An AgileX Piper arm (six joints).
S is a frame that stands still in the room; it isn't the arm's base.
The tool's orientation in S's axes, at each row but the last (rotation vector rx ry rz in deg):
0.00, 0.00, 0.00
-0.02, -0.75, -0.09
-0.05, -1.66, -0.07
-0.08, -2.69, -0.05
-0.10, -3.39, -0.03
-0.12, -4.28, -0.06
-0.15, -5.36, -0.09
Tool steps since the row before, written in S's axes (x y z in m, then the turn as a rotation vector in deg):
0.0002, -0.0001, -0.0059, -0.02, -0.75, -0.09
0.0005, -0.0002, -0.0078, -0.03, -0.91, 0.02
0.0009, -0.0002, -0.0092, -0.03, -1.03, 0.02
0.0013, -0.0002, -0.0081, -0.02, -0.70, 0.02
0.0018, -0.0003, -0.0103, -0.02, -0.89, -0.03
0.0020, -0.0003, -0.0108, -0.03, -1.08, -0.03
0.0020, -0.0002, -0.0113, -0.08, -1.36, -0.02
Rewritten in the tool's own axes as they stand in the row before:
0.0002, -0.0001, -0.0059, -0.02, -0.75, -0.09
0.0004, -0.0002, -0.0078, -0.03, -0.91, 0.02
0.0006, -0.0002, -0.0092, -0.03, -1.03, 0.02
0.0009, -0.0002, -0.0082, -0.02, -0.70, 0.02
0.0012, -0.0003, -0.0104, -0.02, -0.89, -0.03
0.0012, -0.0003, -0.0109, -0.03, -1.08, -0.03
0.0009, -0.0002, -0.0114, -0.08, -1.36, -0.02

